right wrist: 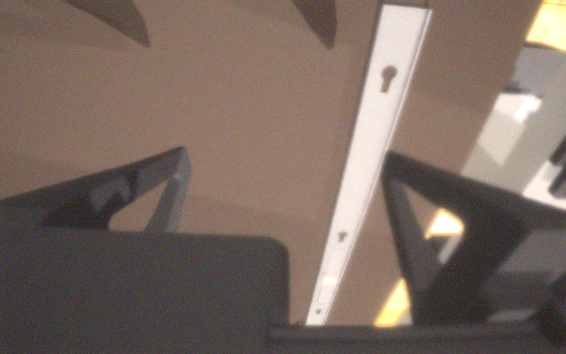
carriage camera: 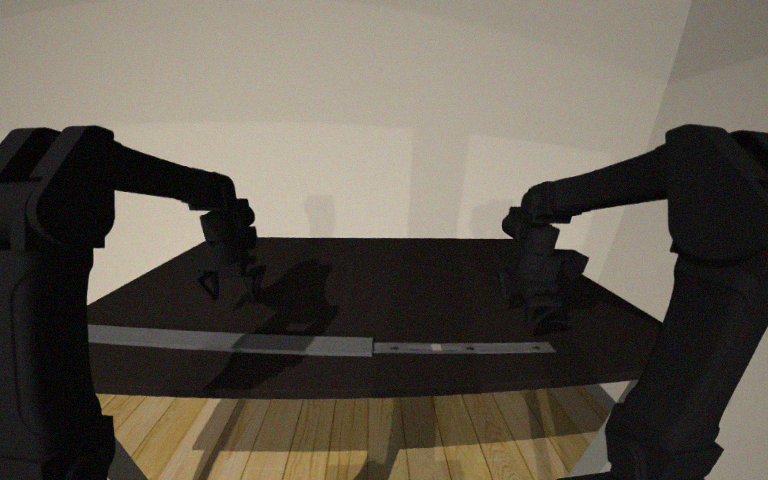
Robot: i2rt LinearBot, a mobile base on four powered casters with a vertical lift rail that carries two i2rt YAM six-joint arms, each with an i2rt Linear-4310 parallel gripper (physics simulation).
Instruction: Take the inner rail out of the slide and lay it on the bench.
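Frame: origin at the left arm's base, x ahead, y left, z up, level; centimetres.
Seen in the pictures: left gripper, fingertip midpoint: (carriage camera: 236, 299); right gripper, fingertip midpoint: (right wrist: 285, 159) (carriage camera: 516, 312).
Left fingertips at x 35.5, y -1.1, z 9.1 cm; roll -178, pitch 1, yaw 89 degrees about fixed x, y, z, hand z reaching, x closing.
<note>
Offsets run from my left fingertips to a thing's top centre. "*": to the spot under its first point. Level surfaces: height alone.
The slide lies lengthwise along the near part of the dark bench {dz -5.3 cm} (carriage camera: 396, 288) (right wrist: 250, 100). Its wide grey outer part {* dz -4.2, dx -9.9, dy -25.5 cm} (carriage camera: 339, 346) is at the left and runs behind the left arm. The narrower inner rail {* dz -5.2, dx -10.6, dy -58.9 cm} (carriage camera: 498, 348) (right wrist: 365, 145) sticks out of its right end, with dark keyhole slots and a small pale patch on top. My left gripper (carriage camera: 233, 295) is open above the bench, behind the outer part. My right gripper (carriage camera: 523, 314) (right wrist: 285, 159) is open and empty, above and behind the rail's free end. In the right wrist view the rail passes close beside the right-hand fingertip.
The bench's front edge (carriage camera: 368, 395) runs close in front of the slide, with the plank floor {dz -96.7 cm} (carriage camera: 317, 424) beyond it. A pale wall (carriage camera: 351, 84) stands behind the bench. The left arm's shadow falls across the outer part.
</note>
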